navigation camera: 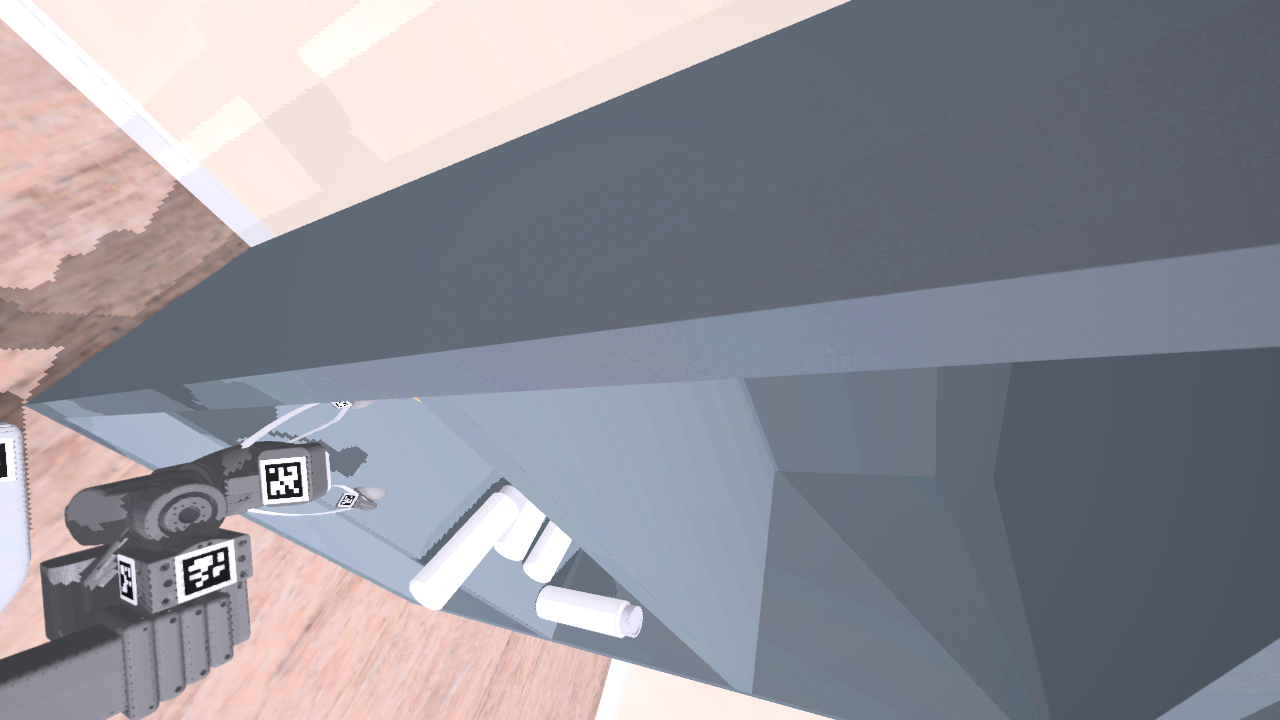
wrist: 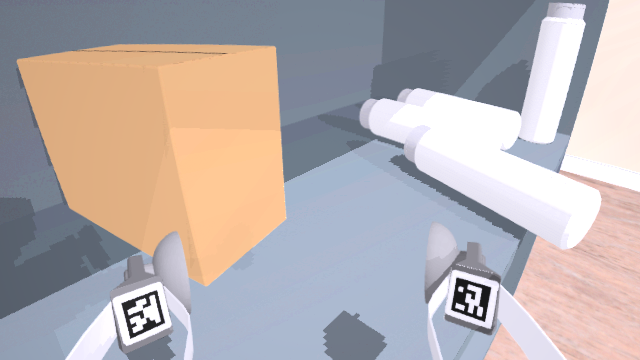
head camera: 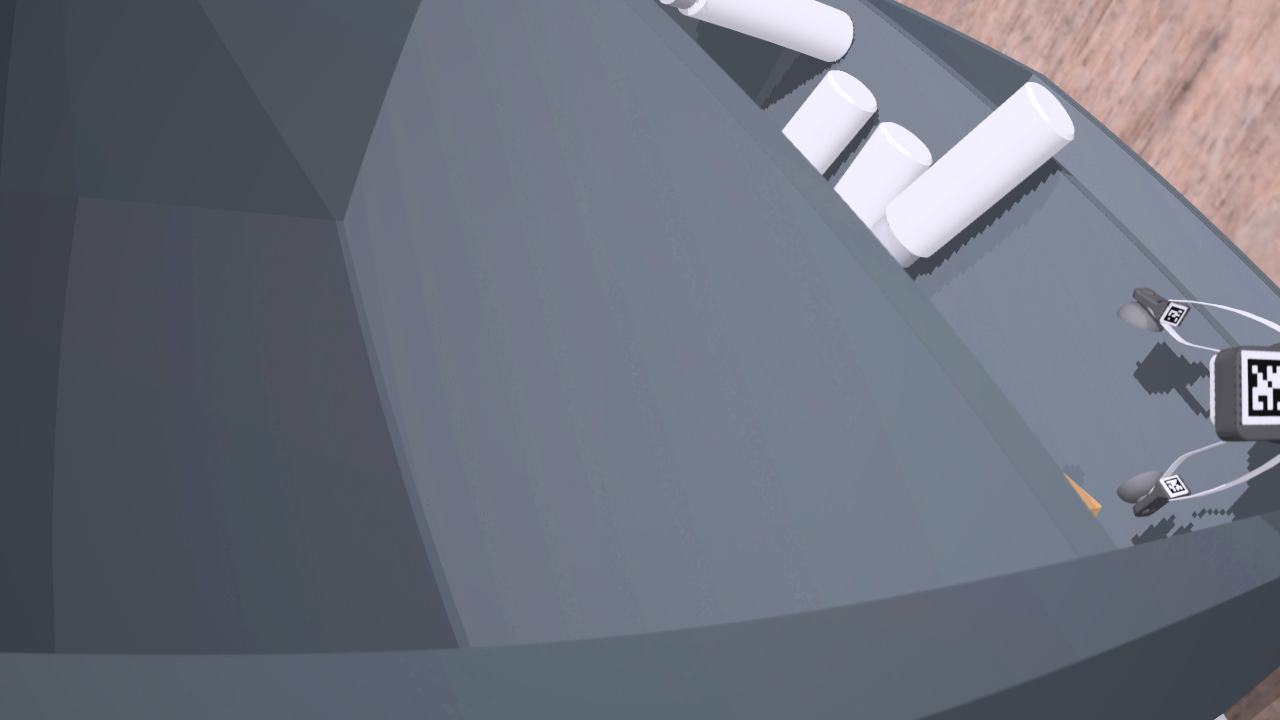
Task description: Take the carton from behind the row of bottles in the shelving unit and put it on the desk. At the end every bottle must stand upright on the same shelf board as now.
The gripper (wrist: 307,256): 0.18 m from the lens. A carton (wrist: 146,139): 0.26 m from the lens. A grey shelving unit (wrist: 347,266) is 0.31 m from the lens. The marked spots on the grey shelving unit and the carton are 0.20 m apart.
